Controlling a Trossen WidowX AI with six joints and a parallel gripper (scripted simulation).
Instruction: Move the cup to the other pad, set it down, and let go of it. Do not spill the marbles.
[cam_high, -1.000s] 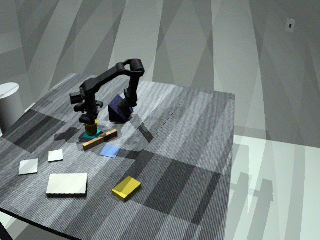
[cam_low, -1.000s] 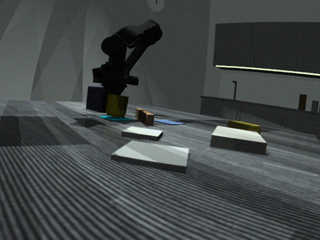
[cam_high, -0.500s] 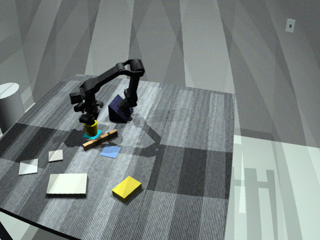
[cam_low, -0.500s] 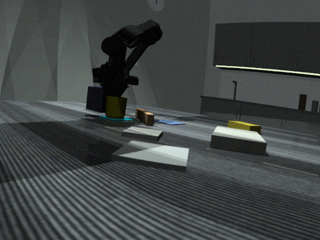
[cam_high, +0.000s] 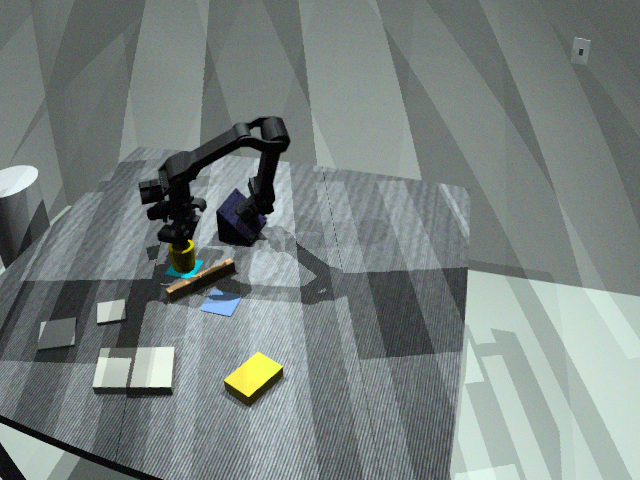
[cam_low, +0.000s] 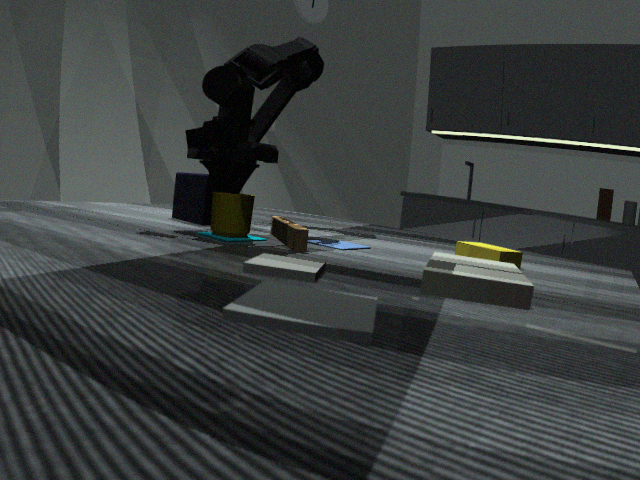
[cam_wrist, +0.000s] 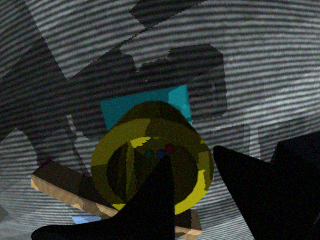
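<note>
The yellow cup is 2 cm below my gripper tip and 2 cm ahead of it. The rest, counted from my gripper tip: cyan pad 6 cm below, 3 cm ahead; light blue pad 15 cm to the left, 13 cm ahead, 6 cm below; wooden bar 8 cm to the left, 8 cm ahead, 5 cm below.
</note>
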